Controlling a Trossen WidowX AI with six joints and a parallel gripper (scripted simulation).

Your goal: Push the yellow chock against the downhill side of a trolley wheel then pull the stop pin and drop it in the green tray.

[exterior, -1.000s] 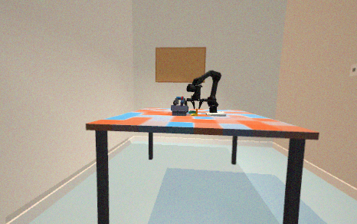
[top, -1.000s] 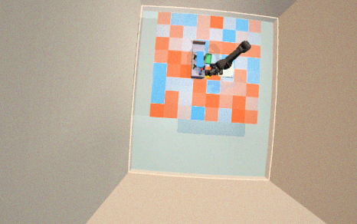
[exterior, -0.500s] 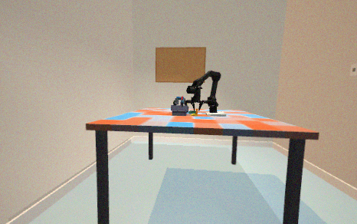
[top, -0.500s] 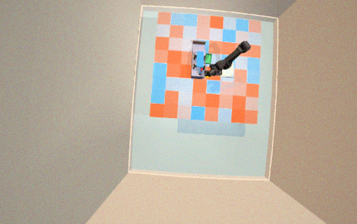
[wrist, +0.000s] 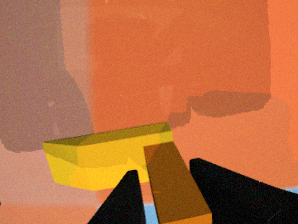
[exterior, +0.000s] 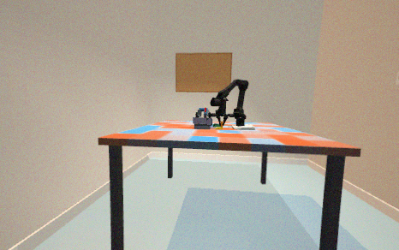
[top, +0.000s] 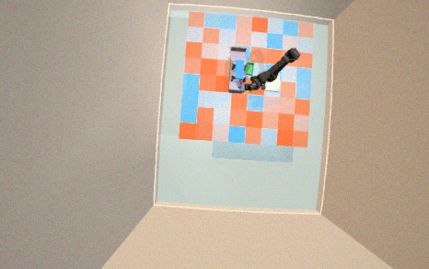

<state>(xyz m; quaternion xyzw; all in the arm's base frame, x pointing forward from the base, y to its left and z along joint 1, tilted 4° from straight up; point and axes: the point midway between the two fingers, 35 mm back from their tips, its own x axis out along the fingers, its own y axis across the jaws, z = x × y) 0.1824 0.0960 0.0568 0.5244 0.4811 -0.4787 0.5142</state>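
My gripper tip is 220 mm to the left of the green tray and 40 mm above it. Round my gripper tip: grey ramp (140 mm ahead, 150 mm to the right, 20 mm above); then red-headed stop pin (140 mm ahead, 20 mm to the right, 110 mm above); then yellow chock (20 mm ahead, 10 mm below).
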